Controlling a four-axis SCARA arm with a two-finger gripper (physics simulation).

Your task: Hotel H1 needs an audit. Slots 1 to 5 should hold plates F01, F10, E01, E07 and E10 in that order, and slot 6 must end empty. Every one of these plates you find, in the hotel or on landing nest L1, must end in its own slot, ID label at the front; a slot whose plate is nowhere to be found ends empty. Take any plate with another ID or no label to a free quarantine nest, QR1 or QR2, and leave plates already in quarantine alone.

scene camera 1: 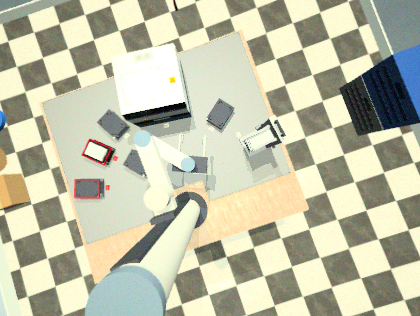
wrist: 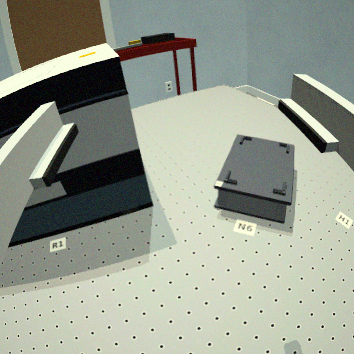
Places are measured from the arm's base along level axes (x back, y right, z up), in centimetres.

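Pixels of known places: gripper, fingertip midpoint: (scene camera 1: 193,135) (wrist: 176,96).
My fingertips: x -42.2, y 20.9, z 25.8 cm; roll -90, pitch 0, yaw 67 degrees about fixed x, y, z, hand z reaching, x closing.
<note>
Behind a point stands the place of what it marks.
Hotel H1 (scene camera 1: 260,140) {x -26.9, y 54.4, z 26.1 cm} stands at the right of the table, with a pale plate showing from above. Its slots and ID labels cannot be read; in the wrist view its label card H1 (wrist: 344,219) {x -36.8, y 48.5, z 1.3 cm} shows at the right edge. My gripper (scene camera 1: 193,137) {x -42.2, y 20.9, z 25.8 cm} (wrist: 176,96) {x -42.2, y 20.9, z 25.8 cm} is open and empty, left of the hotel and pointing towards the gap between the white machine and nest N6. One red-rimmed nest (scene camera 1: 98,151) {x -56.3, y -42.0, z 7.7 cm} at the left holds a white-topped plate. The other red-rimmed nest (scene camera 1: 88,189) {x -35.2, y -56.6, z 6.3 cm} shows a dark, bare top. Which is QR1 or QR2 is unreadable, and L1 cannot be identified.
Nest N6 (scene camera 1: 220,114) {x -52.7, y 41.0, z 6.3 cm} (wrist: 260,167) {x -52.3, y 39.9, z 6.3 cm} is dark with a bare top. The big white machine (scene camera 1: 145,82) {x -78.9, y 5.6, z 25.9 cm} (wrist: 90,135) {x -60.0, y 16.6, z 17.0 cm}, labelled R1, stands at the back. Another dark nest (scene camera 1: 113,124) {x -70.4, y -27.8, z 6.3 cm} is at the left; a further one (scene camera 1: 134,162) {x -41.9, y -22.6, z 6.3 cm} is partly under the arm.
</note>
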